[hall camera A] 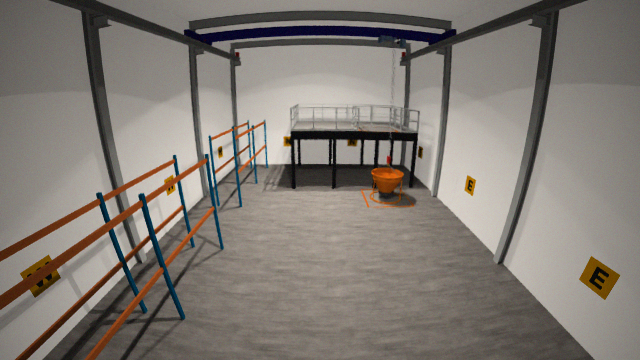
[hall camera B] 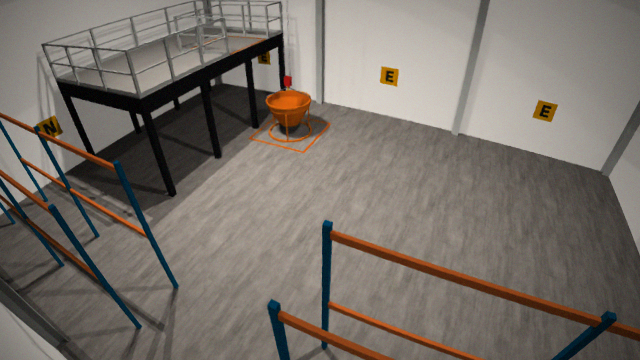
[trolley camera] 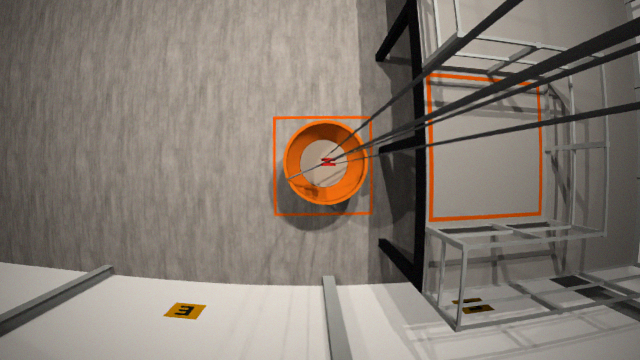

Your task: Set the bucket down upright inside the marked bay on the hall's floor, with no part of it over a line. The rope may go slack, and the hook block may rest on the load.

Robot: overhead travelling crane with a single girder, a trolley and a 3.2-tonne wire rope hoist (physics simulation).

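The orange bucket [hall camera A: 387, 181] [hall camera B: 288, 102] [trolley camera: 325, 196] stands upright, its round base ring seemingly on the floor. In hall camera B the ring lies within the orange lines of the marked bay [hall camera A: 365, 198] [hall camera B: 277, 145] [trolley camera: 274, 165]. In the trolley camera the rim also shows inside the outline, closest to the right line. My red hook block [hall camera A: 388, 160] [hall camera B: 287, 81] [trolley camera: 328, 162] hangs just above the bucket's open top and appears joined to it by thin lifting gear. The hook itself is too small to make out. The bucket's contents, if any, cannot be told.
A black-framed platform [hall camera A: 355, 135] [trolley camera: 419, 100] with grey railings stands close beside the bay. A second orange outline [trolley camera: 431, 180] is marked on its deck. Blue and orange racks [hall camera A: 154, 230] [hall camera B: 326, 260] stand along the west side. The east wall is near the bay.
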